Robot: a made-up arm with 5 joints. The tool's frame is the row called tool.
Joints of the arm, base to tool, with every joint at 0 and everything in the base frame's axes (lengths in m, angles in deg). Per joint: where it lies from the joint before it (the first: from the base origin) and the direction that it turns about. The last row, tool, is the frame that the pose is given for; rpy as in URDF.
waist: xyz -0.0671 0.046 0.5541 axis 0 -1 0
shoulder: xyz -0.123 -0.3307 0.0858 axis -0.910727 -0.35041 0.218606
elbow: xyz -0.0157 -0.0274 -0.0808 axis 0 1 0
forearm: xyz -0.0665 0 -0.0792 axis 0 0 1
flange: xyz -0.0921 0.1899 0.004 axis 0 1 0
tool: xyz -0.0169 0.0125 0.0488 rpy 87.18 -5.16 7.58
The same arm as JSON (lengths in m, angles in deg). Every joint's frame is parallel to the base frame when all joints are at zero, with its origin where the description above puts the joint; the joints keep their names.
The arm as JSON. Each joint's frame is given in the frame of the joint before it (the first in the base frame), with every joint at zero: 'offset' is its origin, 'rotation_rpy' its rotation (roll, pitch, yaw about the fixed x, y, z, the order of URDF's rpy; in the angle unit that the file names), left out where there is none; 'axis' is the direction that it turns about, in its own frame. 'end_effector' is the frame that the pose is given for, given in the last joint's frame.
{"length_unit": "m", "angle_unit": "deg", "chain": [
  {"id": "waist", "offset": [-0.0671, 0.046, 0.5541], "axis": [0.0, -1.0, 0.0]},
  {"id": "shoulder", "offset": [-0.123, -0.3307, 0.0858], "axis": [-0.910727, -0.35041, 0.218606]},
  {"id": "elbow", "offset": [-0.0157, -0.0274, -0.0808], "axis": [0.0, 1.0, 0.0]},
  {"id": "forearm", "offset": [-0.0665, 0.0, -0.0792], "axis": [0.0, 0.0, 1.0]},
  {"id": "flange", "offset": [-0.0921, 0.1899, 0.004], "axis": [0.0, 1.0, 0.0]}
], "end_effector": {"offset": [-0.0169, 0.0125, 0.0488], "rotation_rpy": [87.18, -5.16, 7.58]}}

